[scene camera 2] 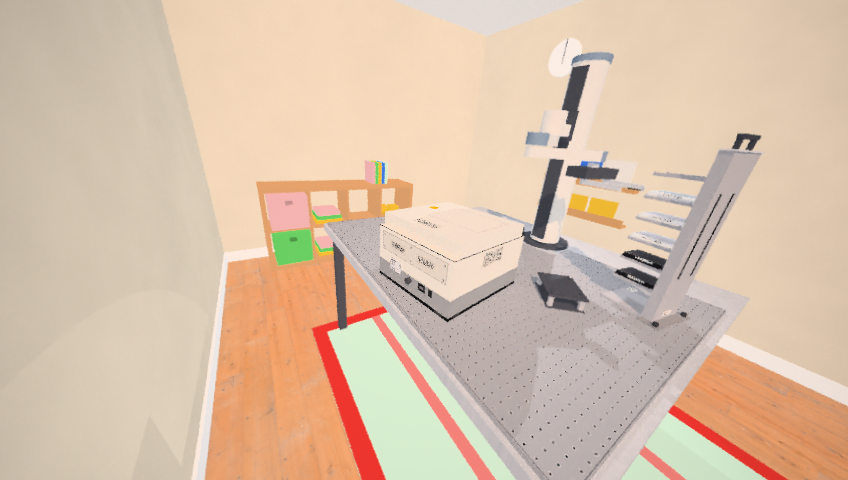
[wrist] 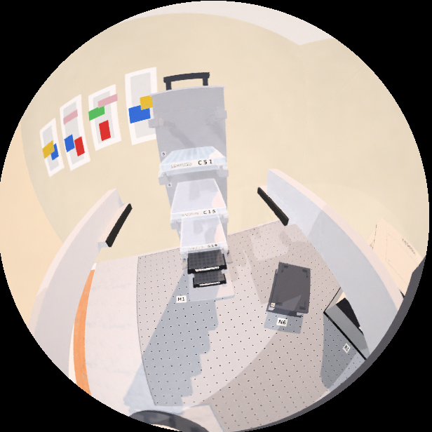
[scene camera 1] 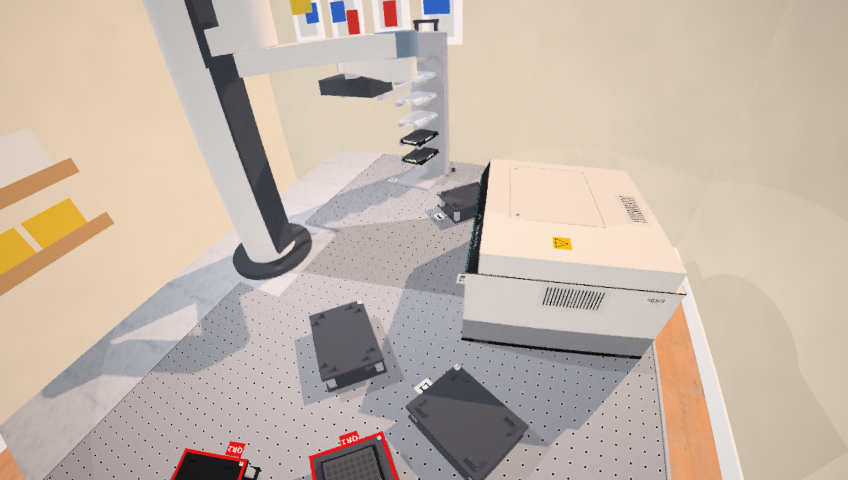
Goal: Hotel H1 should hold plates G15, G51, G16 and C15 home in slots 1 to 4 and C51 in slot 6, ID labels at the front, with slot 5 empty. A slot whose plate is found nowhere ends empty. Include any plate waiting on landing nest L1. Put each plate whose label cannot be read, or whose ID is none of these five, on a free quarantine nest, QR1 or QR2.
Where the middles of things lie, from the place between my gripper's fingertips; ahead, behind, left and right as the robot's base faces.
Labels:
Right now the cream instrument (scene camera 1: 509, 301) is 53 cm ahead of my hand, 31 cm to the right of it and 29 cm below it.

